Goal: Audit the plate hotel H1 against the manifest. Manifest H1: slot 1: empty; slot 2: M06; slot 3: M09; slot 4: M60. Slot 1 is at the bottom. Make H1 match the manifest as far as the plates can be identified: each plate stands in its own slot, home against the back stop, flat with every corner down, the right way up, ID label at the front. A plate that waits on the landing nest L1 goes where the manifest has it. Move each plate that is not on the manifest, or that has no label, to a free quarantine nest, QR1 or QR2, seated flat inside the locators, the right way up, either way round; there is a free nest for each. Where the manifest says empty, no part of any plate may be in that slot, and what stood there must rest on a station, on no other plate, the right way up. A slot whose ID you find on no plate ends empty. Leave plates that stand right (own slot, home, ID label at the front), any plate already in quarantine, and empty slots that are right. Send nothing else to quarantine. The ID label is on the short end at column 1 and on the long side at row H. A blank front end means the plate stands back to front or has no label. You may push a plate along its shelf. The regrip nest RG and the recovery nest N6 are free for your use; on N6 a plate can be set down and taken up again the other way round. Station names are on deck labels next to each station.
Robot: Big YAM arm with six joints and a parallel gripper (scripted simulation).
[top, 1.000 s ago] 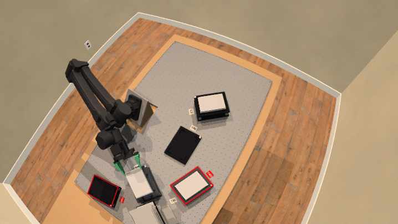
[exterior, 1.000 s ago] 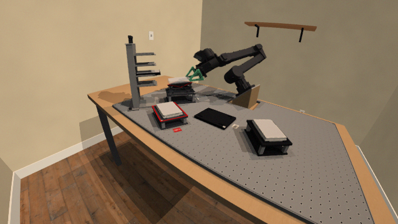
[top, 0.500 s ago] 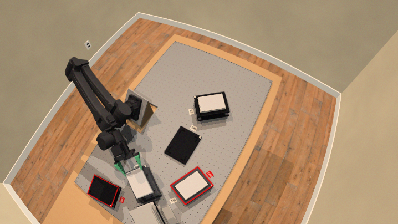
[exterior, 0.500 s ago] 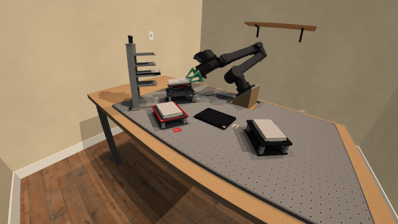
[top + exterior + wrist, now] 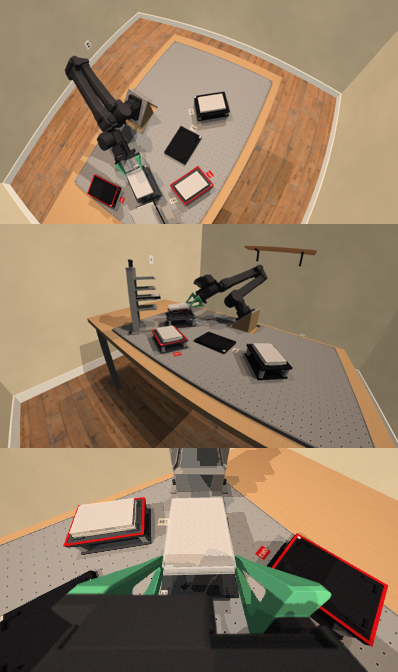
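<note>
The grey regrip nest lies 60 mm below my hand, 40 mm ahead of it and 30 mm to the right of it. Round my hand: H1 deck label 200 mm ahead, 120 mm below, 20 mm to the right; then dark plate 190 mm ahead, 130 mm to the right, 60 mm above; then red-edged quarantine nest 190 mm to the right, 130 mm behind, 80 mm below.
</note>
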